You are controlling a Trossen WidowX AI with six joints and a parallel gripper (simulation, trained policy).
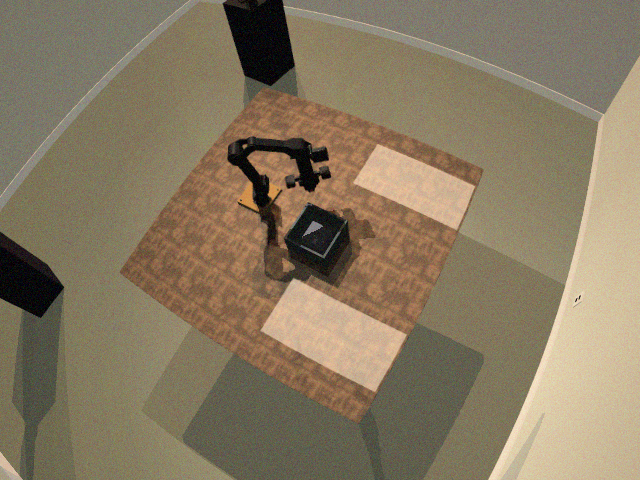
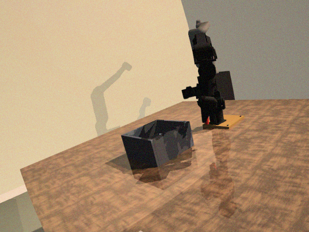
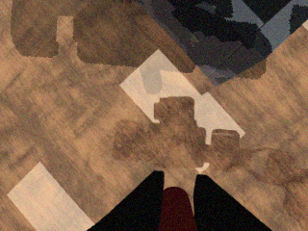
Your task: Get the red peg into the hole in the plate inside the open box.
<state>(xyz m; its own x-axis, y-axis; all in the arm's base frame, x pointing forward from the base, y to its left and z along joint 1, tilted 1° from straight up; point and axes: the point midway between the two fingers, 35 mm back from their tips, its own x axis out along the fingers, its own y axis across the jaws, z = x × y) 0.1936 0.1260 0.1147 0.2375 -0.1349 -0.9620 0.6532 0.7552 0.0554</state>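
My gripper tip is 130 mm short of the plate, 140 mm to the left of it and 40 mm above it. From my gripper tip the other things lie so: box: 130 mm ahead, 140 mm to the right, 60 mm below; then red peg: 10 mm behind, 10 mm to the left, 30 mm above.
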